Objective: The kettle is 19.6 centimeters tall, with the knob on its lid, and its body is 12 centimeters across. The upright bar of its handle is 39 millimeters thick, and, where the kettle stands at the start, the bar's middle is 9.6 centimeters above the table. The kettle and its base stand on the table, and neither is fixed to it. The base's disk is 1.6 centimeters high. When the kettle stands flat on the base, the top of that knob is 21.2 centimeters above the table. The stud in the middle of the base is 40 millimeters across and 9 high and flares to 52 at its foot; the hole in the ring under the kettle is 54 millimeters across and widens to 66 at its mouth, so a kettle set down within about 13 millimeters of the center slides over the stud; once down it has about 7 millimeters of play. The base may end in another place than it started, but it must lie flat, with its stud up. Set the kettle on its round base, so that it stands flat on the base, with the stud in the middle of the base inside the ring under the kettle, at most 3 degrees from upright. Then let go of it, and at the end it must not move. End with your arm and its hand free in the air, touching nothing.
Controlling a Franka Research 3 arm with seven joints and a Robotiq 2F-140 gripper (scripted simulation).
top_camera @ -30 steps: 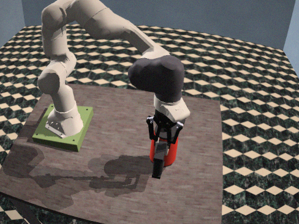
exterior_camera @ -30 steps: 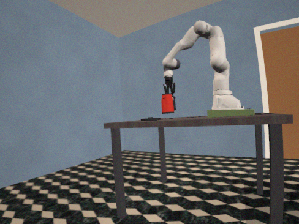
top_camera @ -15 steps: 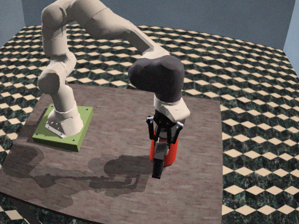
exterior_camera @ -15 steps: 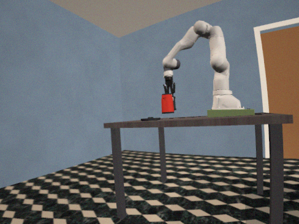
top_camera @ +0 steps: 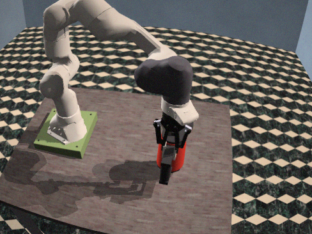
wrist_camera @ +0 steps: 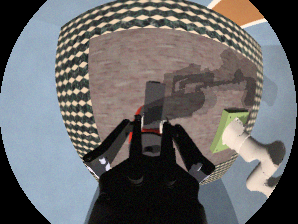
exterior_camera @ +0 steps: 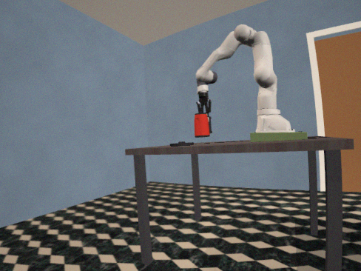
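Now: the red kettle 6 cm below my hand and 3 cm to the left of it. Also, from my hand: round kettle base (36 cm to the left, 19 cm below, 5 cm behind).
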